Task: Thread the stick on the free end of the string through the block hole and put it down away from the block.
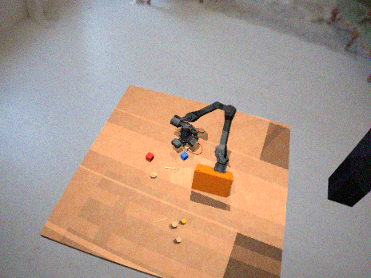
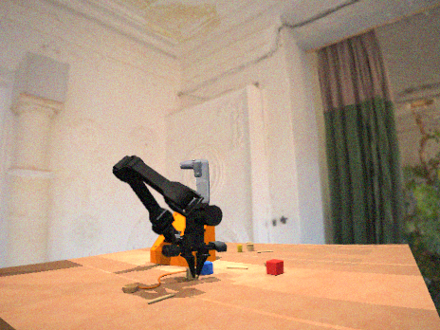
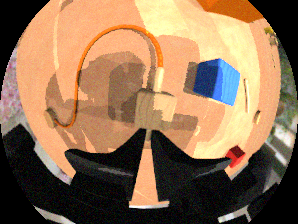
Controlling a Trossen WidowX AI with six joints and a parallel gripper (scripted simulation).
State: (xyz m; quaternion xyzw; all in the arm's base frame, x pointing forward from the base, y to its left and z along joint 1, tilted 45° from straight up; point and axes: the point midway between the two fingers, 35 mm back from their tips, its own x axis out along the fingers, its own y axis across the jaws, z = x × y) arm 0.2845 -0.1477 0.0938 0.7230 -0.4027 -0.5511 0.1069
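My gripper tip is 3 cm past the small wooden block, 1 cm to the right of it and 1 cm below it. Round my gripper tip: wooden button: 18 cm to the right, 7 cm behind; then thin wooden stick: 4 cm behind, 2 cm to the left, 1 cm above; then blue cube: 9 cm to the left, 3 cm behind, 1 cm above.
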